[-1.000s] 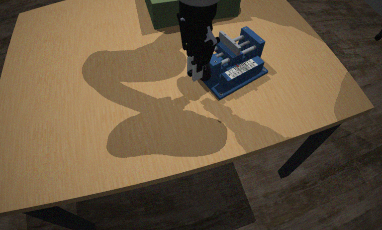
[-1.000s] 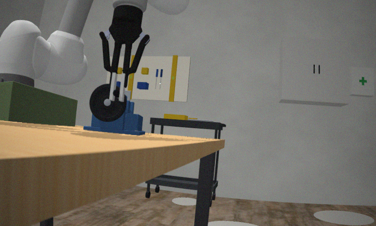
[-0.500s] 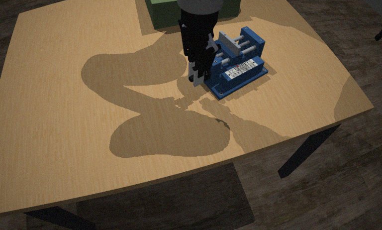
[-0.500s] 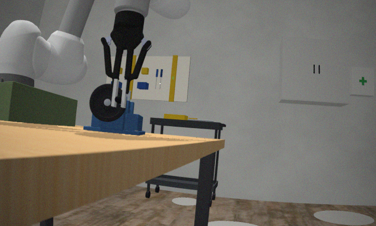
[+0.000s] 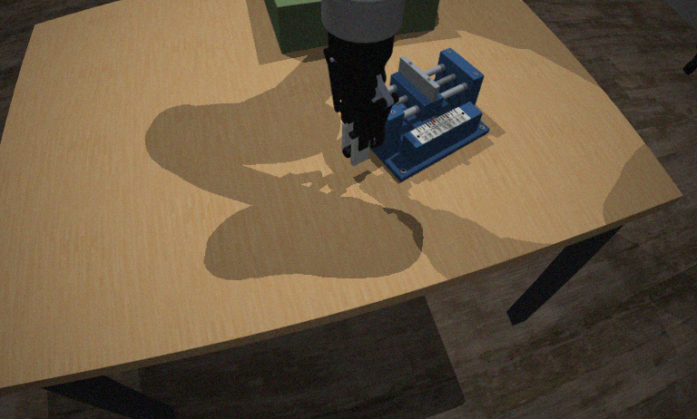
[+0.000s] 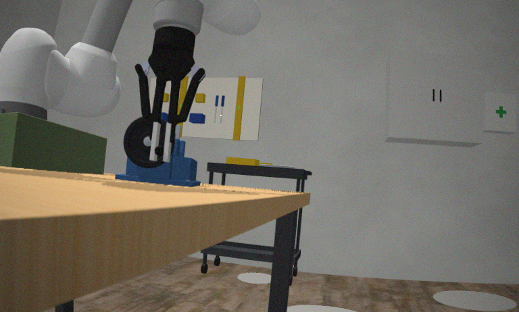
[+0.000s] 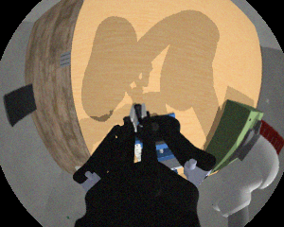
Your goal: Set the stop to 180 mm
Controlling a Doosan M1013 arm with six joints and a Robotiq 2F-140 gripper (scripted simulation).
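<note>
The handwheel lies 10 mm behind my hand, 20 mm to the left of it and 10 mm below it. From my hand the other things lie so: stop plate 50 mm behind, 130 mm to the left, 20 mm above.
</note>
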